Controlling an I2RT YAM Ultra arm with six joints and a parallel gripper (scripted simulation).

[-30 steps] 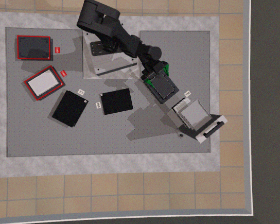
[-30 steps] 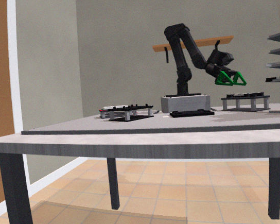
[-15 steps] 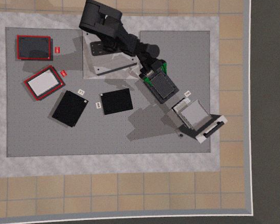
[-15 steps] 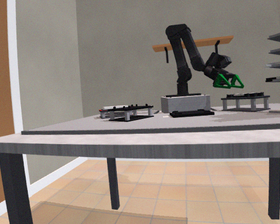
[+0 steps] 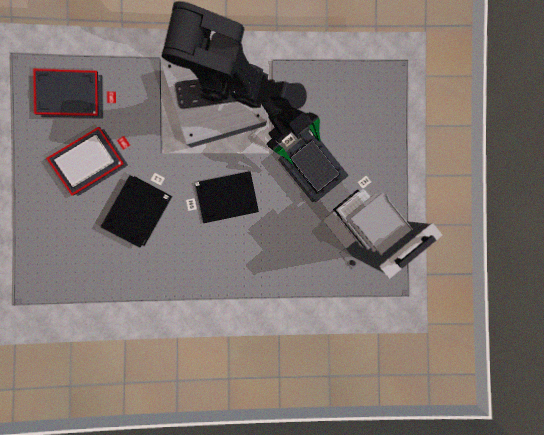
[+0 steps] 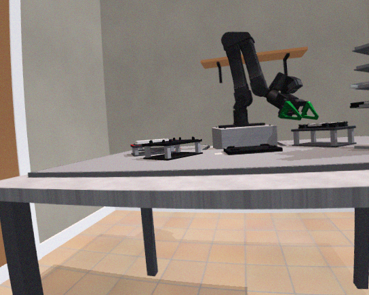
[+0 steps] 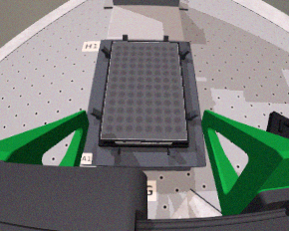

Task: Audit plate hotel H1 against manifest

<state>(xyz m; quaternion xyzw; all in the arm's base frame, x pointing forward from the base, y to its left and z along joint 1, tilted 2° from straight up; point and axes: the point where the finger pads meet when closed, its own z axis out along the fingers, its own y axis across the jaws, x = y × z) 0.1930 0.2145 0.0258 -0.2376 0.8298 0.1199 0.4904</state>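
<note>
Right now my hand is 5 cm short of the regrip nest RG, 3 cm to the right of it and 4 cm above it. Round my hand: recovery nest N6: 9 cm ahead, 23 cm to the right, 9 cm below; then H1 tag: 11 cm ahead, 18 cm to the left, 10 cm below; then landing nest L1: 9 cm ahead, 48 cm to the right, 5 cm below.
</note>
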